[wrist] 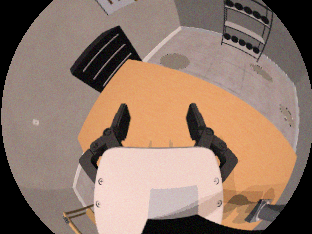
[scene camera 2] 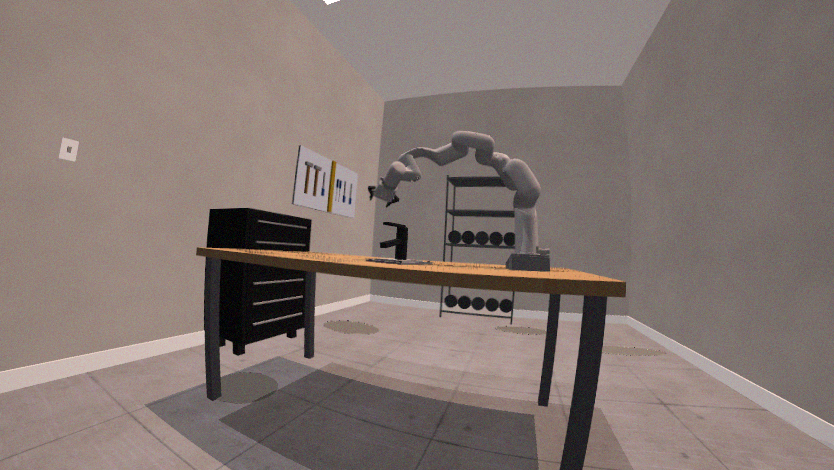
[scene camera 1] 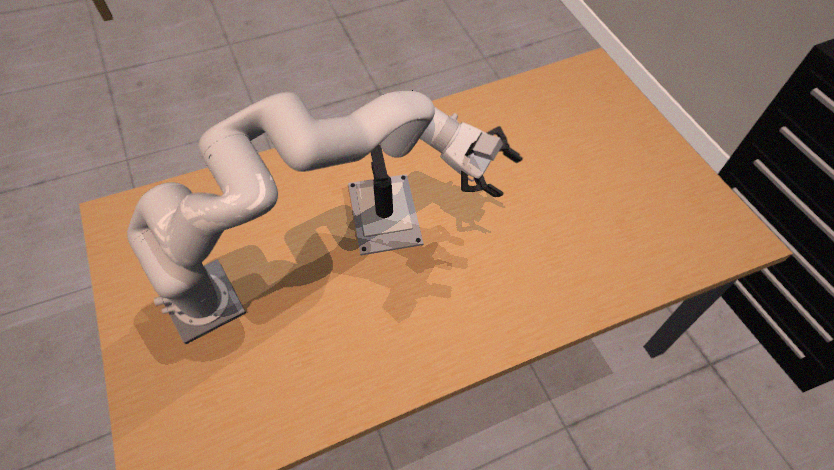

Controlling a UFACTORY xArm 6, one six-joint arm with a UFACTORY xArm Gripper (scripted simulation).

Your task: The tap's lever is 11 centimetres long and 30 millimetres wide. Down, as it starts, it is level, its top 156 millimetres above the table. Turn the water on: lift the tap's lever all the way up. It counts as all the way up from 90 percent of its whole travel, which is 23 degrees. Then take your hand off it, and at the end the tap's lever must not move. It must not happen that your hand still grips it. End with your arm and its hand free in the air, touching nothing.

Note:
I see my gripper [scene camera 1: 510, 178].
My gripper is seen too in the wrist view [wrist: 158, 110].

